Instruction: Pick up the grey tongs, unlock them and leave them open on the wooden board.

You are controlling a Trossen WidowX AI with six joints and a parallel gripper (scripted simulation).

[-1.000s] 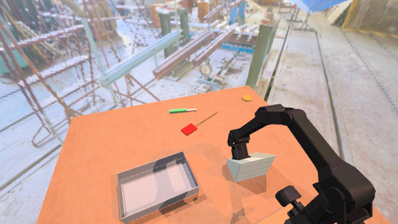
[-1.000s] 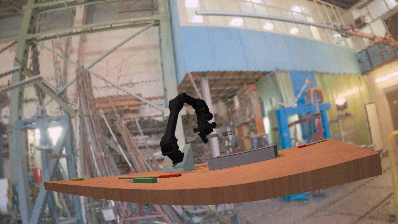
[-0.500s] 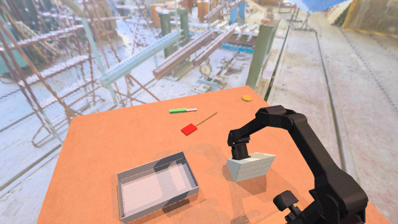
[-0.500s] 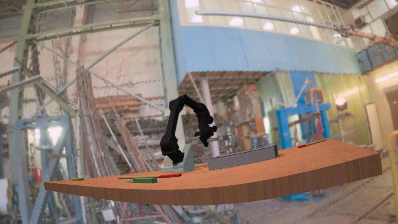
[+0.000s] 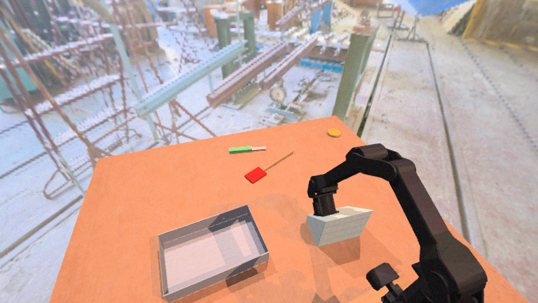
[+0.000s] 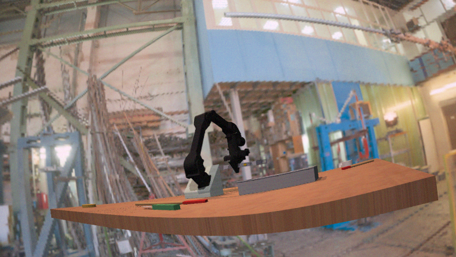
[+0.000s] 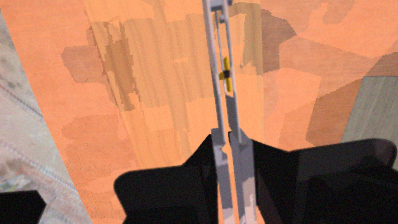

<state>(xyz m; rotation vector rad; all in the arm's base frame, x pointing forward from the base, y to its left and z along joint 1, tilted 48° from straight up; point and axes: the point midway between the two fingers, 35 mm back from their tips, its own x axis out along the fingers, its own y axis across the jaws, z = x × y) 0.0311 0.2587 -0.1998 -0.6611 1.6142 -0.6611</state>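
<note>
My gripper tip is 90 mm above the wooden board, 40 mm to the right of it and 10 mm short of it. The rest, counted from my gripper tip: grey roasting tin 360 mm to the right, 350 mm ahead, 70 mm below; red-headed spatula 660 mm to the right, 90 mm below, 60 mm ahead; yellow lock slider 50 mm ahead, 40 mm above.
</note>
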